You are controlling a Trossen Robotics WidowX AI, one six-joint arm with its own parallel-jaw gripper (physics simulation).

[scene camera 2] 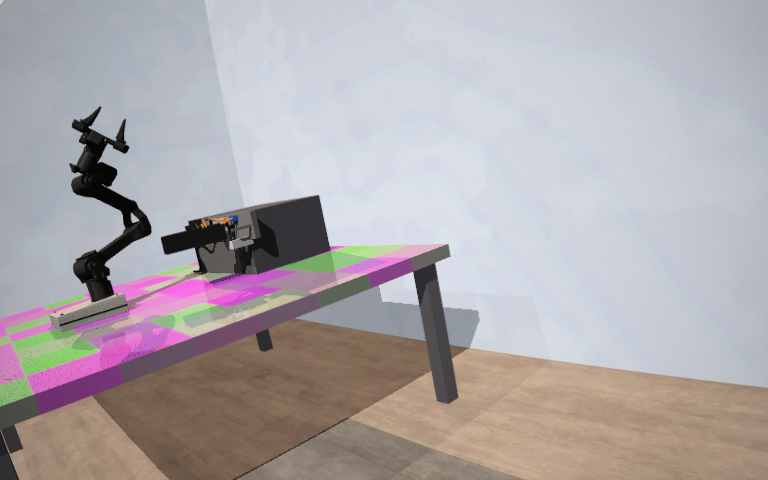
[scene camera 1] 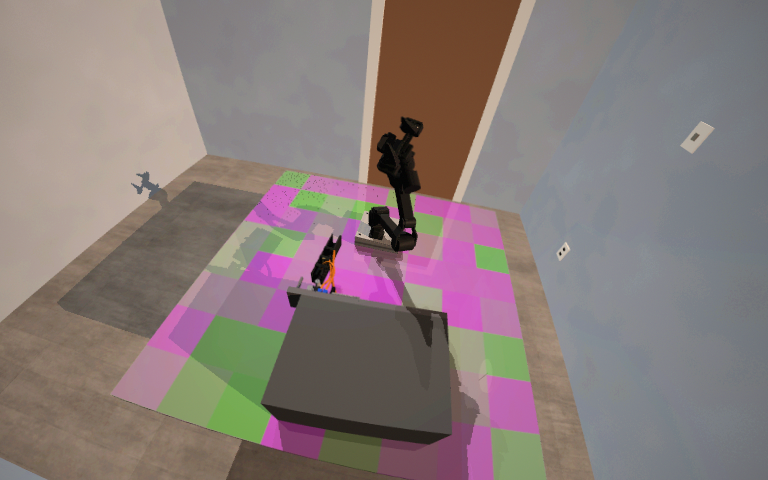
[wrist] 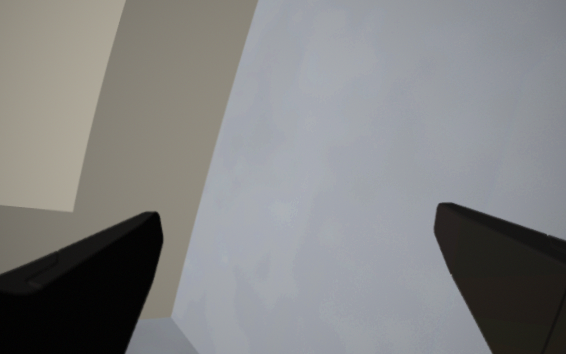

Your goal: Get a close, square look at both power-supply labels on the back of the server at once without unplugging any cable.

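Where they show: gripper, fingertip midpoint: [scene camera 2: 113,112] [scene camera 1: 395,130] [wrist: 299,222]; arm's base at its link origin: [scene camera 2: 102,298] [scene camera 1: 376,234].
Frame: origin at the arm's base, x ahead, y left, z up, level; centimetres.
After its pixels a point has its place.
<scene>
The server [scene camera 1: 362,362] {x 63.6, y 7.7, z 15.9 cm} [scene camera 2: 291,234] {x 63.2, y -13.7, z 4.7 cm} is a dark grey box on the checkered table, its back towards the robot arm. A black hinged cable arm [scene camera 1: 323,263] {x 34.2, y -12.8, z 14.2 cm} [scene camera 2: 189,238] {x 27.0, y -14.9, z 12.0 cm} sticks out from one side of its back, with orange cables [scene camera 1: 332,270] {x 34.1, y -9.7, z 11.4 cm} [scene camera 2: 218,220] {x 40.4, y -8.2, z 15.0 cm} along it and blue parts [scene camera 1: 322,290] {x 45.1, y -9.5, z 15.1 cm} [scene camera 2: 233,218] {x 44.8, y -10.6, z 14.5 cm} close to the back. The power-supply labels cannot be made out in any view. My gripper [scene camera 1: 411,125] [scene camera 2: 112,113] {x 16.9, y 2.8, z 56.0 cm} [wrist: 299,222] {x 16.9, y 2.8, z 56.0 cm} is open and empty, high above the robot's base and well apart from the server, fingers pointing upward. The wrist view shows wall and ceiling between the fingers.
The pink and green table [scene camera 1: 498,353] {x 42.9, y 54.9, z -4.8 cm} [scene camera 2: 339,262] {x 63.3, y -38.5, z -4.8 cm} carries the server and the pale robot base [scene camera 1: 374,243] {x 4.9, y 0.2, z -1.2 cm} [scene camera 2: 90,314] {x -6.1, y -9.1, z -2.4 cm}. The cable arm juts into the space beside the base. A brown door [scene camera 1: 447,84] stands behind the robot. An outlet [scene camera 1: 562,251] is on the side wall.
</scene>
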